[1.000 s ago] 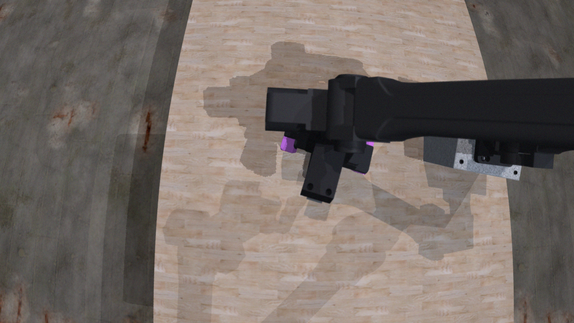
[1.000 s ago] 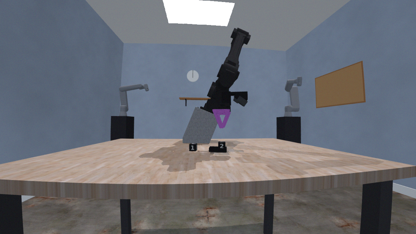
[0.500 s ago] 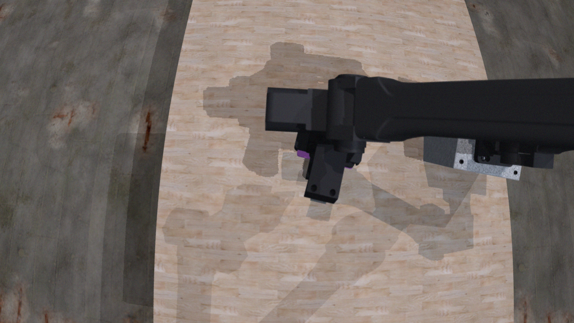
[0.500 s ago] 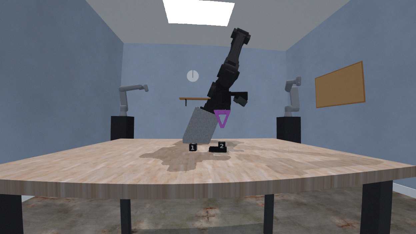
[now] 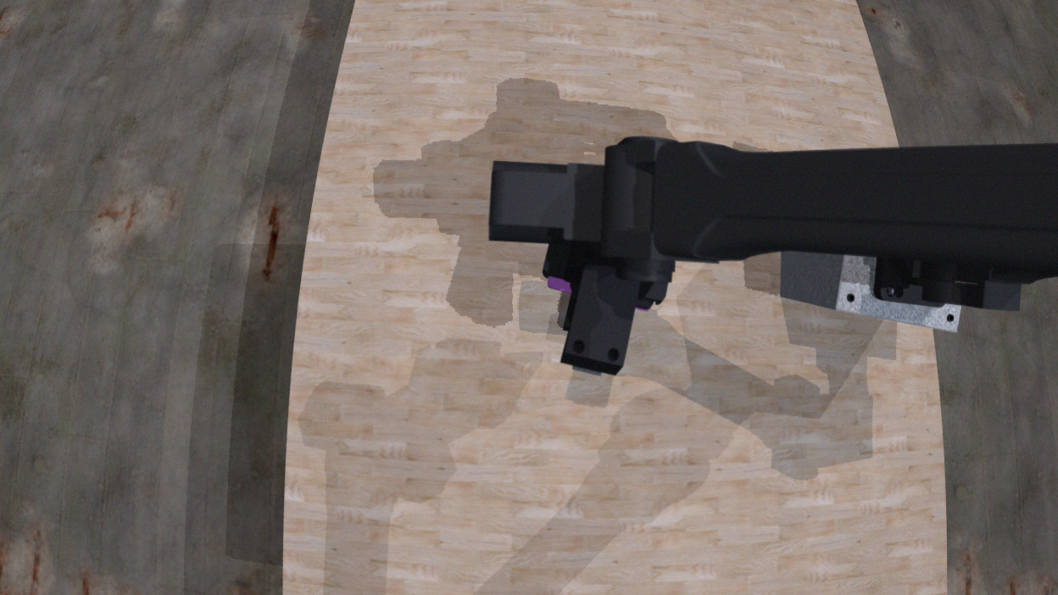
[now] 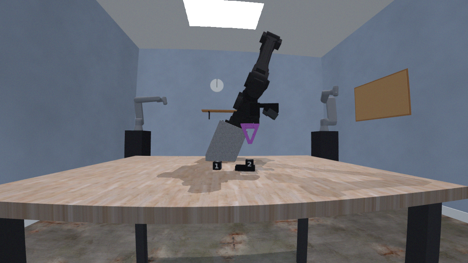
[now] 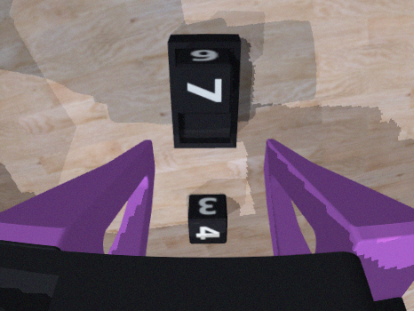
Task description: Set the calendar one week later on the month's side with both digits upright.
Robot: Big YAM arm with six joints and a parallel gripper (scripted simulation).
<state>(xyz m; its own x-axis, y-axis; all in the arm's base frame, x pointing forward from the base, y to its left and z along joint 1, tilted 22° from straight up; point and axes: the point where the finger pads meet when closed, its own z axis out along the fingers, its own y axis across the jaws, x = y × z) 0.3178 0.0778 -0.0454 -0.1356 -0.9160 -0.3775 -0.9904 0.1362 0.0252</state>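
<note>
Now: hand 8 cm above the black cube. Round my hand: black tray: 10 cm below, 2 cm to the right, 1 cm behind.
</note>
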